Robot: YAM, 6 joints.
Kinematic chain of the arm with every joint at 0, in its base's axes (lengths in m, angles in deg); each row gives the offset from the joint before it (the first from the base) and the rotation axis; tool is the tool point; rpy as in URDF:
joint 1: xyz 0 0 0.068 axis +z
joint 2: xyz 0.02 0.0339 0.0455 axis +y
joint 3: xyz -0.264 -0.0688 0 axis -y
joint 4: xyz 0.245 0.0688 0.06 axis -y
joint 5: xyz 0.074 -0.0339 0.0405 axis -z
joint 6: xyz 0.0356 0 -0.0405 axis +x
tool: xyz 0 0 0 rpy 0 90 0
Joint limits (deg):
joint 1: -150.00..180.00
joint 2: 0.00..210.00
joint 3: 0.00..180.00
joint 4: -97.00..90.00
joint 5: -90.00..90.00
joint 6: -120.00..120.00
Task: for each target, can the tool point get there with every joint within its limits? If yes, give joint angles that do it. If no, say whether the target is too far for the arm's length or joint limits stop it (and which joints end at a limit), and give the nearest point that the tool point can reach.
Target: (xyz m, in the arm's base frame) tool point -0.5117 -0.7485 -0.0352
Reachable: no: too far | nearest point -0.3596 -0.5260 0.0100 | short by 0.273 m
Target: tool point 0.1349 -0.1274 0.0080
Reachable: yes | joints -53.62 136.67 43.96 -60.59 -68.39 -14.33
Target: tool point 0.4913 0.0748 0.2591
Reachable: yes | joints 11.55 138.24 138.85 -69.92 44.86 27.42
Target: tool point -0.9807 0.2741 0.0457
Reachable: no: too far | nearest point -0.6206 0.1735 0.0711 | short by 0.375 m
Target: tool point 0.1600 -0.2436 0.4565
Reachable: yes | joints -63.32 79.95 89.53 -20.98 -70.84 -29.73
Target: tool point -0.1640 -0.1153 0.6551
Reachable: yes | joints 30.15 50.79 124.98 51.83 29.14 -49.53
